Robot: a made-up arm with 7 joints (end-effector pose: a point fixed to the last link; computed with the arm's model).
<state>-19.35 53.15 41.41 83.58 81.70 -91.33 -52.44</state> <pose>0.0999 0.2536 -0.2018 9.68 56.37 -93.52</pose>
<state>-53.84 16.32 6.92 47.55 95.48 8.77 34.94</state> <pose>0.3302 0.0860 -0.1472 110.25 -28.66 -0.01</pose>
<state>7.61 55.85 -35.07 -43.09 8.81 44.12 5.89</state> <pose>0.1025 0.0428 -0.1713 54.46 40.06 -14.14</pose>
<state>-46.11 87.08 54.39 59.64 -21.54 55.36 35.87</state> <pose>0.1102 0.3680 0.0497 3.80 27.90 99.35</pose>
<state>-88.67 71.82 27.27 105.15 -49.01 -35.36 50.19</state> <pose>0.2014 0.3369 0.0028 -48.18 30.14 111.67</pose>
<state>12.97 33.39 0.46 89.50 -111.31 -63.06 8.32</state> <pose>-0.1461 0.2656 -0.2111 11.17 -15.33 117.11</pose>
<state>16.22 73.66 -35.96 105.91 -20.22 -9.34 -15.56</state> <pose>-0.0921 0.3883 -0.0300 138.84 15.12 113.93</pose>
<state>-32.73 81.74 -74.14 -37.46 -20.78 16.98 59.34</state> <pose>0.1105 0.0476 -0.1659 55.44 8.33 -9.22</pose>
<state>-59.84 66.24 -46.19 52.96 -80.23 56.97 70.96</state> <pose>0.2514 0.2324 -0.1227 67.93 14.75 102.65</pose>
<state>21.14 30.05 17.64 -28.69 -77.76 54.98 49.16</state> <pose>0.1017 0.1061 -0.1673 6.76 65.32 36.58</pose>
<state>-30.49 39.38 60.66 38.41 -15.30 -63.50 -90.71</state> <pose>0.1335 0.2948 -0.0573 66.77 -10.35 -31.78</pose>
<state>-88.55 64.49 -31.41 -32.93 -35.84 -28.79 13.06</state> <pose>0.1265 -0.0281 0.1266 94.86 -44.38 -117.47</pose>
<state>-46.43 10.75 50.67 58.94 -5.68 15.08 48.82</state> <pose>0.2571 0.1313 -0.2568 22.96 44.98 89.37</pose>
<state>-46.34 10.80 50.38 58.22 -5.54 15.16 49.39</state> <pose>0.2578 0.1327 -0.2549 23.01 44.08 89.69</pose>
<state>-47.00 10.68 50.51 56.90 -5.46 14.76 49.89</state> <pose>0.2627 0.1340 -0.2484 20.84 43.03 88.86</pose>
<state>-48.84 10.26 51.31 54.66 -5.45 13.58 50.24</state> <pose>0.2734 0.1350 -0.2344 15.33 41.70 86.42</pose>
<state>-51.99 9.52 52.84 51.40 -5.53 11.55 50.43</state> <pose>0.2888 0.1357 -0.2112 6.47 39.84 82.70</pose>
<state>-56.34 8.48 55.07 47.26 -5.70 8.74 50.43</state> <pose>0.3055 0.1363 -0.1794 -4.96 37.31 78.49</pose>
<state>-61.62 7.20 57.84 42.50 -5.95 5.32 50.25</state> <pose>0.3193 0.1371 -0.1411 -17.77 34.19 74.74</pose>
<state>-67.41 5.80 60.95 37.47 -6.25 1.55 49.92</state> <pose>0.3272 0.1383 -0.1005 -30.78 30.90 72.14</pose>
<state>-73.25 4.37 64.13 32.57 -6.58 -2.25 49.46</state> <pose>0.3283 0.1397 -0.0622 -43.02 27.98 70.76</pose>
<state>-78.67 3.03 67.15 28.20 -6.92 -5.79 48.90</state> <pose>0.3243 0.1412 -0.0301 -53.75 25.84 70.30</pose>
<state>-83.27 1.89 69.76 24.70 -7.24 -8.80 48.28</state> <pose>0.3181 0.1423 -0.0061 -62.43 24.51 70.31</pose>
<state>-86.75 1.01 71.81 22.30 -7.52 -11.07 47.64</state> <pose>0.3124 0.1427 0.0096 -68.71 23.84 70.34</pose>
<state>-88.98 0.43 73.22 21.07 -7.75 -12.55 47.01</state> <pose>0.3090 0.1425 0.0181 -72.57 23.54 70.20</pose>
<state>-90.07 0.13 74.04 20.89 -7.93 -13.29 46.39</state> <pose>0.3083 0.1418 0.0209 -74.33 23.40 69.79</pose>
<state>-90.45 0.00 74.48 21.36 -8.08 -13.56 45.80</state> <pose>0.3094 0.1406 0.0205 -74.83 23.35 69.16</pose>
